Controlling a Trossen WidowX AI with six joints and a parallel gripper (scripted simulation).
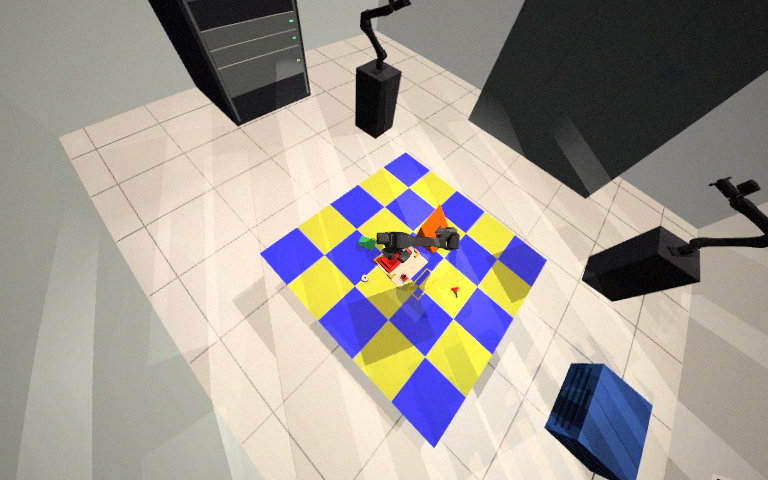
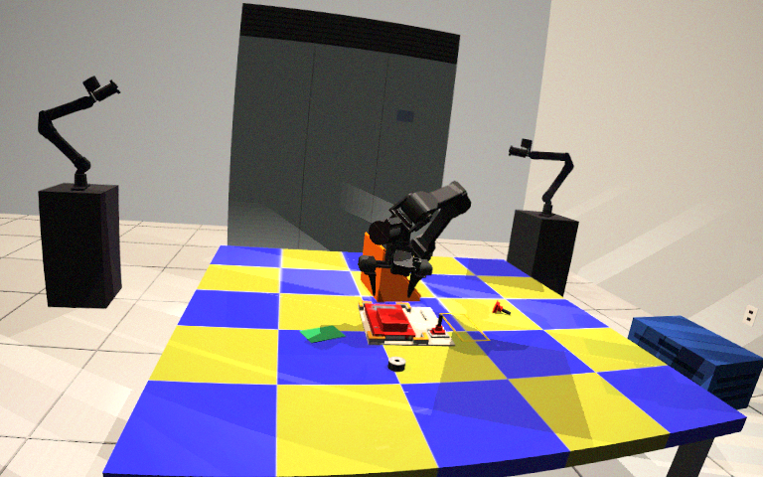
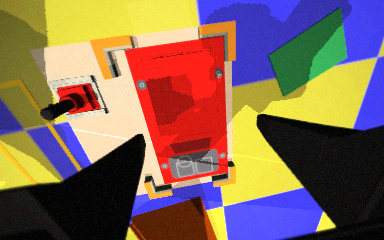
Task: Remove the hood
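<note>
My gripper tip is 60 mm above the red hood, 10 mm to the right of it and 10 mm short of it. Round my gripper tip: green flat sheet: 180 mm to the right, 100 mm below, 10 mm ahead; black ring: 190 mm ahead, 90 mm below, 30 mm to the right.
</note>
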